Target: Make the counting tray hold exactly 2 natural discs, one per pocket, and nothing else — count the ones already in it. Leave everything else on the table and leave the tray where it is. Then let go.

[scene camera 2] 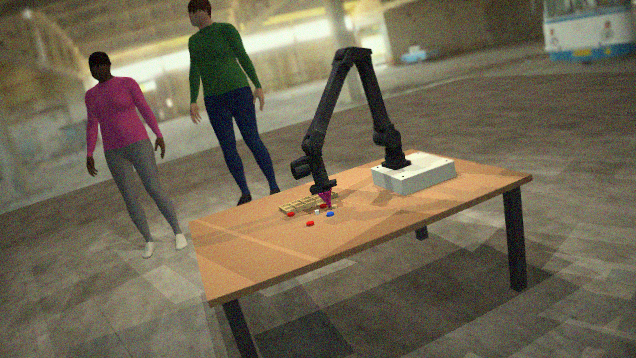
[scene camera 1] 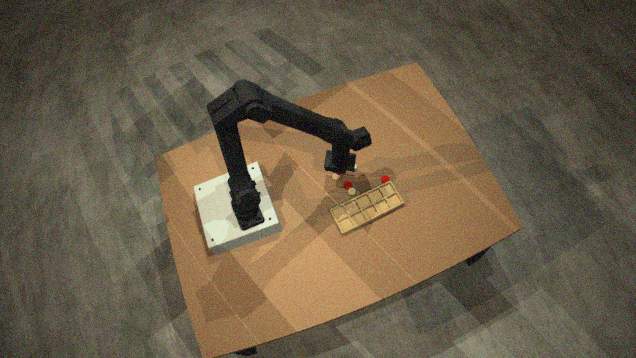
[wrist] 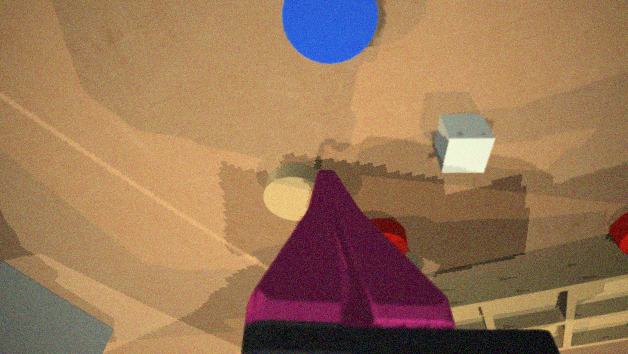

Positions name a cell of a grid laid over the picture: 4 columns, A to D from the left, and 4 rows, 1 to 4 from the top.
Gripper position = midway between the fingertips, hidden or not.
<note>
The table carries a counting tray (scene camera 1: C3), a small white cube (wrist: C2) and a blue disc (wrist: C1). Further things: my gripper (wrist: C3).
The counting tray also shows in the wrist view (wrist: D4). Scene camera 1 does not show the blue disc, which is hidden by my arm.
</note>
